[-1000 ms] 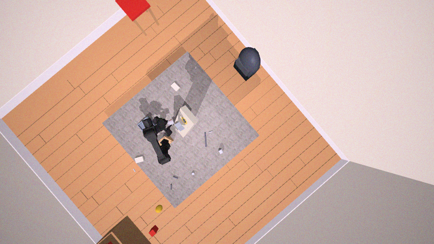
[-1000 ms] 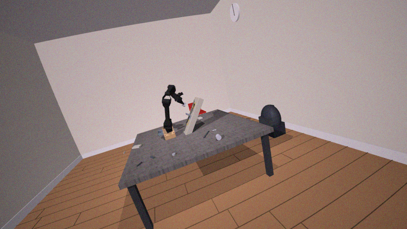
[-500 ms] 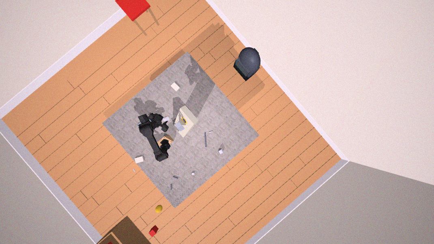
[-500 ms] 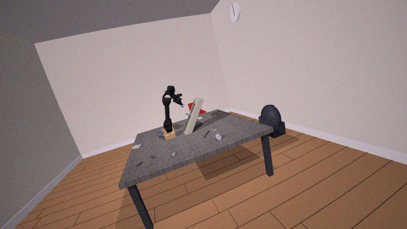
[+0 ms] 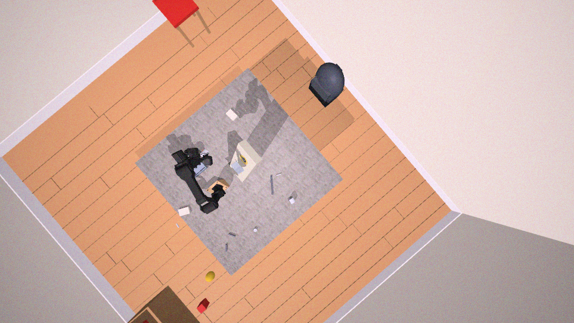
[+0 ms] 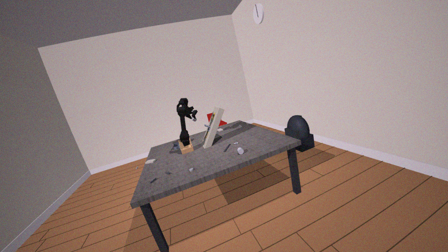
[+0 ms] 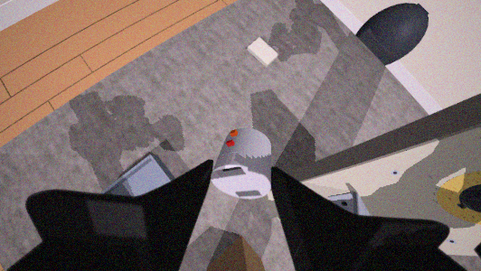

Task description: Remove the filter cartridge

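Right now my gripper tip is 220 mm past the grey-blue tray, 90 mm to the right of it and 270 mm above it. Also, from my gripper tip: round grey filter cartridge: right at my gripper tip; then small cylinder: 160 mm ahead, 720 mm to the right, 250 mm below.
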